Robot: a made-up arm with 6 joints.
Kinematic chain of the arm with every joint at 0, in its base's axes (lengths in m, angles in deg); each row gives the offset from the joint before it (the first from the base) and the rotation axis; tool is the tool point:
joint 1: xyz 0 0 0.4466 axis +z
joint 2: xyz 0 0 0 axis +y
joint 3: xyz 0 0 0.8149 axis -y
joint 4: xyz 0 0 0 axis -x
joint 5: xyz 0.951 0 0 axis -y
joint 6: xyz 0 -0.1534 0 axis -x
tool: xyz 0 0 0
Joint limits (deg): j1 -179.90..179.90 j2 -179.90..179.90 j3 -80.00..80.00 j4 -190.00..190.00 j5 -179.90..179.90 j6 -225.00..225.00
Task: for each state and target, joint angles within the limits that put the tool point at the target. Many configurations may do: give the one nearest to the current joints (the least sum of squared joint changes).
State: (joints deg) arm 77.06 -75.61 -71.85 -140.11 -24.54 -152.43
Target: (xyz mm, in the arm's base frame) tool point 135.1 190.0 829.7
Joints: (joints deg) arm 36.60 -64.93 -54.57 -117.99 -24.54 -152.43
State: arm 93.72 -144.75 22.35 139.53 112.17 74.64
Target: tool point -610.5 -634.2 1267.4
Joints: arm 54.50 -99.29 -10.30 147.06 112.17 74.64
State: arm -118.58 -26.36 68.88 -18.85 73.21 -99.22
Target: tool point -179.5 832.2 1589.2
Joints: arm -87.36 -76.45 20.02 -23.15 73.21 -99.22
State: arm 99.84 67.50 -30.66 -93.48 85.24 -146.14
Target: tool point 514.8 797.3 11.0
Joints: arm 57.72 53.71 -9.49 -86.45 85.24 -146.14
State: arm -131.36 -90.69 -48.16 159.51 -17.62 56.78
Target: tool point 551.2 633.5 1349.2
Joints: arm -121.67 -93.58 -6.87 152.85 -17.62 56.78
